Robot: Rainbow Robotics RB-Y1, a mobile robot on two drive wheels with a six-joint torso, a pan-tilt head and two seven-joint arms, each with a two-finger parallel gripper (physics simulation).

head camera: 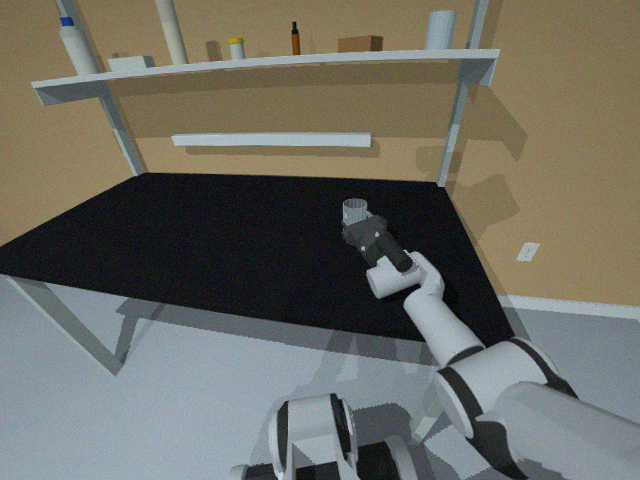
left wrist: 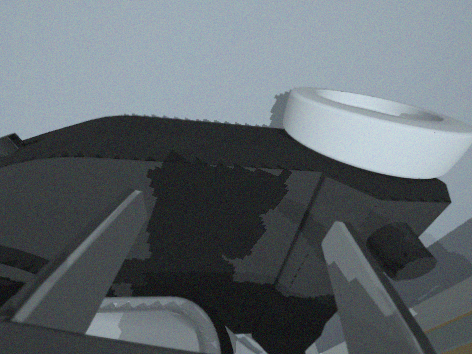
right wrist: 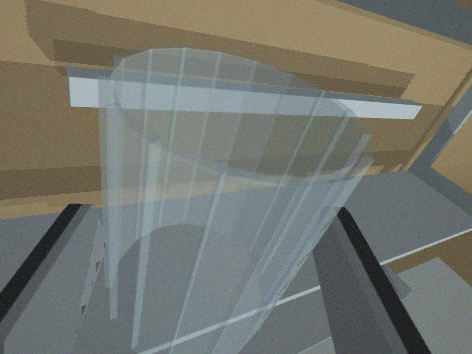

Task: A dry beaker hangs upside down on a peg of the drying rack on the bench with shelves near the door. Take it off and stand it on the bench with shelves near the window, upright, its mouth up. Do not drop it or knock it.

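Frame: origin at the robot's base, x right, y ahead, z up, level; metres.
Seen in the pictures: left gripper, between the fingertips: (left wrist: 237, 218); right gripper, between the fingertips: (head camera: 355, 218) (right wrist: 210, 224).
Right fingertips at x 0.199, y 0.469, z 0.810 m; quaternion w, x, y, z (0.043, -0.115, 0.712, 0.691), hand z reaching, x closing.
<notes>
Pixels of each thing's top centre, then the offset from my right fingertips to it. "*": a spot on its surface instead. Level surfaces: height alone.
- clear beaker, centre of its top: (right wrist: 189, 286) (head camera: 355, 203) dx -0.001, dy +0.006, dz +0.047 m
- black bench top, height of its surface: dz -0.047 m
- white bottle, a spot on its surface: (head camera: 79, 49) * dx -0.871, dy +0.558, dz +0.492 m
- brown box, a spot on its surface: (head camera: 360, 44) * dx +0.061, dy +0.231, dz +0.431 m
- pale cylinder, a spot on its surface: (head camera: 440, 31) * dx +0.268, dy +0.174, dz +0.455 m
My right gripper (head camera: 355, 221) (right wrist: 210, 224) is shut on the clear beaker (head camera: 354, 208) (right wrist: 225, 165). The beaker stands about upright between the fingers, and in the head view its open rim appears to be at the top. It is over the right part of the black bench top (head camera: 206, 232); the gap beneath it is hidden by the gripper. My left gripper (left wrist: 237, 218) is open and empty, low over the robot's own dark base (left wrist: 210, 140). The drying rack does not show.
A shelf (head camera: 268, 60) above the bench carries a white bottle (head camera: 79, 49), a brown box (head camera: 360, 44), a pale cylinder (head camera: 440, 31) and several other things. A white rail (head camera: 271, 139) (right wrist: 240, 102) runs along the wall. A shelf post (head camera: 451, 136) stands at the back right.
</notes>
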